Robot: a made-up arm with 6 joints. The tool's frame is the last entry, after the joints.
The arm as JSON. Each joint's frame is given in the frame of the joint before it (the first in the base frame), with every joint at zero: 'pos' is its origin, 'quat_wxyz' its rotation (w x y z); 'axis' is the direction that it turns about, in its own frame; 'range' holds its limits. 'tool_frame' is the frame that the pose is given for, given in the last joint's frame.
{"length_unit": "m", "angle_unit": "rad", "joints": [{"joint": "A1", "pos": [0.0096, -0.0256, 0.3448], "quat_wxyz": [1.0, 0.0, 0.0, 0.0], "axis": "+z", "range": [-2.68, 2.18]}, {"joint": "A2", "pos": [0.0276, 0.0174, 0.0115], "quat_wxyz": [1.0, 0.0, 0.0, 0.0], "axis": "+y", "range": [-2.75, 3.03]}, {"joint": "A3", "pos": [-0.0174, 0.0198, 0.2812], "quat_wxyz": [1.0, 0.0, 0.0, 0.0], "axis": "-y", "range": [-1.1, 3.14]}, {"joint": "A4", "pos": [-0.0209, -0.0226, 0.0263], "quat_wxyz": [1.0, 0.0, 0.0, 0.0], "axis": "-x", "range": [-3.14, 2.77]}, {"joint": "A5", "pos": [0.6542, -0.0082, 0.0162], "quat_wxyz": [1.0, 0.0, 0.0, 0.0], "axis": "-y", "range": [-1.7, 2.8]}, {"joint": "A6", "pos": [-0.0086, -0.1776, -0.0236], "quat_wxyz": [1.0, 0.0, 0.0, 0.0], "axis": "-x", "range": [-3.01, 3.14]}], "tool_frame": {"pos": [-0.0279, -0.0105, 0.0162], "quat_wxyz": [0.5, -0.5, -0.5, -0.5]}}
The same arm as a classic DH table. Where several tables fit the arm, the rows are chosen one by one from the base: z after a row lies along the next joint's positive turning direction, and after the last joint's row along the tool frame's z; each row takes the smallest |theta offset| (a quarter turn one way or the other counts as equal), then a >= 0, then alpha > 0; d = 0 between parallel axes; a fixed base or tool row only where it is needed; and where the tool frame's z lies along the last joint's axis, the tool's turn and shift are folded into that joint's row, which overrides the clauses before.
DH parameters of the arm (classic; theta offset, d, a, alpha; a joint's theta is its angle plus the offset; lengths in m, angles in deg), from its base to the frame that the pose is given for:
base (fixed): -69.44 0 0.0273 0
A1: 69.44 0.3563 0.0276 -90
A2: 86.46 0 -0.2817 180
A3: -3.54 -0.0146 -0.0263 90
A4: 0 -0.6333 -0.0162 -90
A5: 0 0.1858 0.0236 90
A6: 0 0.0365 -0.0162 90
tool (fixed): 180 -0.0105 0 0
Joint limits (deg, base to tool): -153.55..124.9 -157.56..173.61 -63.03..179.91 -179.91..158.71 -97.4..160.43 -172.46..179.91

